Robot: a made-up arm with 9 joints. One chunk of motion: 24 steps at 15 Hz.
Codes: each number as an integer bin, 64 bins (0 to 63) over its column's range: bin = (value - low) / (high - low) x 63, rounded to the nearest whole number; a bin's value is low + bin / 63 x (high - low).
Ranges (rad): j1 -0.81..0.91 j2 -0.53..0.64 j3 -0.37..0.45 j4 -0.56..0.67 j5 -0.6..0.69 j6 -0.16..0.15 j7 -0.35..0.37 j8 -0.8..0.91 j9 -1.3..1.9
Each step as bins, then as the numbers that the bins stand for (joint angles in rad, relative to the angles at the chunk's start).
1 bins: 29 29 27 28 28 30 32 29 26
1 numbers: -0.0183 0.0086 -0.0186 -0.0133 -0.0267 -0.0124 0.0157 -0.0129 0.0206
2 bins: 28 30 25 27 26 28 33 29 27
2 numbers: -0.0456 0.0271 -0.0446 -0.0329 -0.0676 -0.0222 0.0271 -0.0129 0.0714
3 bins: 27 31 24 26 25 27 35 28 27
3 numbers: -0.0729 0.0457 -0.0576 -0.0524 -0.0881 -0.0271 0.0500 -0.0400 0.0714
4 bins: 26 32 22 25 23 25 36 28 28
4 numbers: -0.1002 0.0643 -0.0837 -0.0719 -0.1290 -0.0370 0.0614 -0.0400 0.1222
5 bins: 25 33 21 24 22 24 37 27 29
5 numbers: -0.1275 0.0829 -0.0967 -0.0914 -0.1495 -0.0419 0.0729 -0.0671 0.1730
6 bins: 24 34 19 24 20 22 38 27 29
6 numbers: -0.1548 0.1014 -0.1227 -0.0914 -0.1905 -0.0517 0.0843 -0.0671 0.1730
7 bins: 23 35 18 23 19 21 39 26 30
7 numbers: -0.1821 0.1200 -0.1357 -0.1110 -0.2110 -0.0567 0.0957 -0.0943 0.2238
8 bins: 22 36 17 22 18 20 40 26 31
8 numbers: -0.2094 0.1386 -0.1487 -0.1305 -0.2314 -0.0616 0.1071 -0.0943 0.2746
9 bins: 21 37 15 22 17 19 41 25 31
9 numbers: -0.2367 0.1571 -0.1748 -0.1305 -0.2519 -0.0665 0.1186 -0.1214 0.2746
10 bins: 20 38 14 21 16 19 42 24 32
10 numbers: -0.2640 0.1757 -0.1878 -0.1500 -0.2724 -0.0665 0.1300 -0.1486 0.3254
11 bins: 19 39 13 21 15 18 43 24 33
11 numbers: -0.2913 0.1943 -0.2008 -0.1500 -0.2929 -0.0714 0.1414 -0.1486 0.3762
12 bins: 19 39 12 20 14 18 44 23 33
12 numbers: -0.2913 0.1943 -0.2138 -0.1695 -0.3133 -0.0714 0.1529 -0.1757 0.3762
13 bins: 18 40 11 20 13 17 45 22 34
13 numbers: -0.3186 0.2129 -0.2268 -0.1695 -0.3338 -0.0763 0.1643 -0.2029 0.4270
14 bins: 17 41 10 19 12 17 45 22 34
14 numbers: -0.3459 0.2314 -0.2398 -0.1890 -0.3543 -0.0763 0.1643 -0.2029 0.4270
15 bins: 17 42 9 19 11 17 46 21 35
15 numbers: -0.3459 0.2500 -0.2529 -0.1890 -0.3748 -0.0763 0.1757 -0.2300 0.4778
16 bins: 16 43 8 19 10 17 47 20 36
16 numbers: -0.3732 0.2686 -0.2659 -0.1890 -0.3952 -0.0763 0.1871 -0.2571 0.5286
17 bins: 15 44 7 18 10 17 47 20 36
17 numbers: -0.4005 0.2871 -0.2789 -0.2086 -0.3952 -0.0763 0.1871 -0.2571 0.5286
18 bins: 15 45 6 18 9 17 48 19 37
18 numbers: -0.4005 0.3057 -0.2919 -0.2086 -0.4157 -0.0763 0.1986 -0.2843 0.5794
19 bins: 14 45 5 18 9 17 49 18 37
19 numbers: -0.4278 0.3057 -0.3049 -0.2086 -0.4157 -0.0763 0.2100 -0.3114 0.5794
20 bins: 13 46 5 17 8 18 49 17 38
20 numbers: -0.4551 0.3243 -0.3049 -0.2281 -0.4362 -0.0714 0.2100 -0.3386 0.6302
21 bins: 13 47 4 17 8 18 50 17 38
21 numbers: -0.4551 0.3429 -0.3179 -0.2281 -0.4362 -0.0714 0.2214 -0.3386 0.6302
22 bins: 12 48 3 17 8 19 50 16 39
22 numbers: -0.4824 0.3614 -0.3310 -0.2281 -0.4362 -0.0665 0.2214 -0.3657 0.6810
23 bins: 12 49 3 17 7 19 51 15 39
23 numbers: -0.4824 0.3800 -0.3310 -0.2281 -0.4567 -0.0665 0.2329 -0.3929 0.6810
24 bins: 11 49 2 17 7 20 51 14 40
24 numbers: -0.5097 0.3800 -0.3440 -0.2281 -0.4567 -0.0616 0.2329 -0.4200 0.7317
